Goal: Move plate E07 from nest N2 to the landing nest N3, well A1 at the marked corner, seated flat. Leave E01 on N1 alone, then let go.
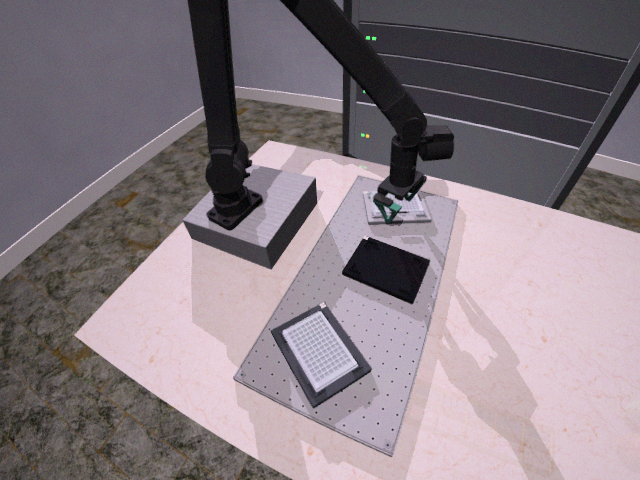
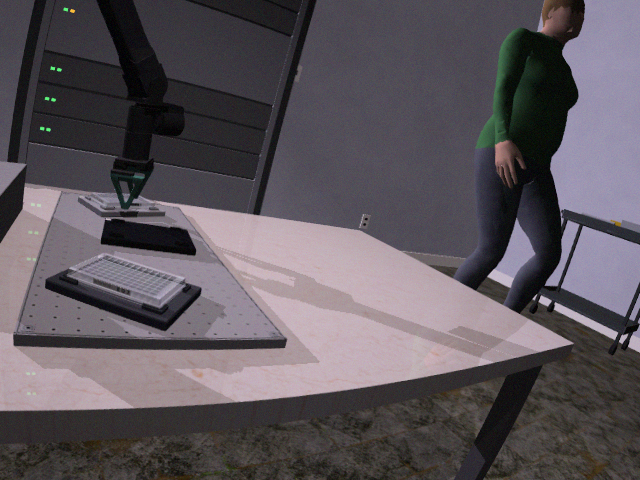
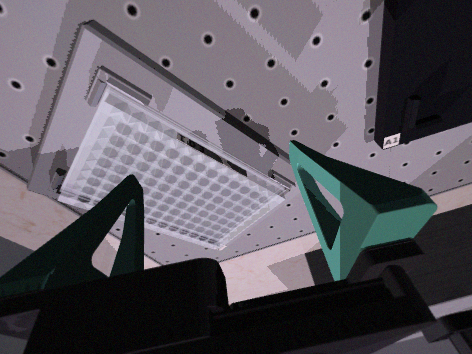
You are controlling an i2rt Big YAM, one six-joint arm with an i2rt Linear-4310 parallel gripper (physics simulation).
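A clear 96-well plate [image 1: 414, 205] [image 3: 175, 175] sits on the light grey nest [image 1: 374, 217] [image 2: 149, 211] [image 3: 75, 85] at the far end. My gripper [image 1: 400, 210] [image 2: 126, 205] [image 3: 213, 164] is open and empty, low over this plate, with its green fingers spread; contact cannot be told. The black nest [image 1: 386, 268] [image 2: 147, 236] [image 3: 435, 65] in the middle holds no plate; its white A1 tag [image 1: 366, 238] [image 3: 391, 141] marks a corner. Another plate [image 1: 319, 351] [image 2: 126, 279] sits on the dark grey nest [image 1: 361, 367] [image 2: 175, 308] at the near end. Plate names are unreadable.
All three nests stand on a perforated metal board [image 1: 310, 289] [image 2: 248, 320] on the pale table. The arm's base stands on a grey block [image 1: 289, 196] beside the board. A dark equipment rack [image 1: 351, 118] stands behind. A person in green [image 2: 537, 93] and a cart [image 2: 594, 311] are beyond the table.
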